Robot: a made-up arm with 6 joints.
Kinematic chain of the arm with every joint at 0, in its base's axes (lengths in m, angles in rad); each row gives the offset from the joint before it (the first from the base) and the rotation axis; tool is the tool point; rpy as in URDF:
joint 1: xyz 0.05 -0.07 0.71 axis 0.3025 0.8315 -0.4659
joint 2: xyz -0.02 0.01 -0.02 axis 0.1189 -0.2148 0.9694
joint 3: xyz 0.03 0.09 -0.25 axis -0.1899 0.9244 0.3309
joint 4: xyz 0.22 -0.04 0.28 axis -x
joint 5: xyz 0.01 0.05 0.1 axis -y
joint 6: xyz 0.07 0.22 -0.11 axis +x
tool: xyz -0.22 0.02 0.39 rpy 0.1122 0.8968 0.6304
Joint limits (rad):
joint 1: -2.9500..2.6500
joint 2: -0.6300..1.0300
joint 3: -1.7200..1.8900
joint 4: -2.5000..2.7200
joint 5: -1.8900..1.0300
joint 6: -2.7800..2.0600
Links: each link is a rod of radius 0.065 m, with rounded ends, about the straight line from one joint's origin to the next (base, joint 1, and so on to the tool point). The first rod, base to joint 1, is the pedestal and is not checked.
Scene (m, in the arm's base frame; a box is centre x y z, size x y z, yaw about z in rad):
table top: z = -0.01
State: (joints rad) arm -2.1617 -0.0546 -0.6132 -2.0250 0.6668 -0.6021
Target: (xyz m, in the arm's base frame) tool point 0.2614 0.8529 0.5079
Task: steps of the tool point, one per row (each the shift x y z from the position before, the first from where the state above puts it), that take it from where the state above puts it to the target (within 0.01 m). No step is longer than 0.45 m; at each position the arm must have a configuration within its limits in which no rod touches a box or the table.
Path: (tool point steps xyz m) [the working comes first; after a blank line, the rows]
Joints at the target: -1.5204 -0.2457 1.0031 -0.5662 1.0006 -1.8392
Straight joint move there: clear.

1: -0.3490 0.1333 -0.0691
2: -0.2438 0.3277 0.0185
3: -0.0305 0.4193 0.0628
4: 0.1939 0.3750 0.0277
5: 0.3302 0.2216 -0.0712
6: 0.3292 0.0264 -0.1796

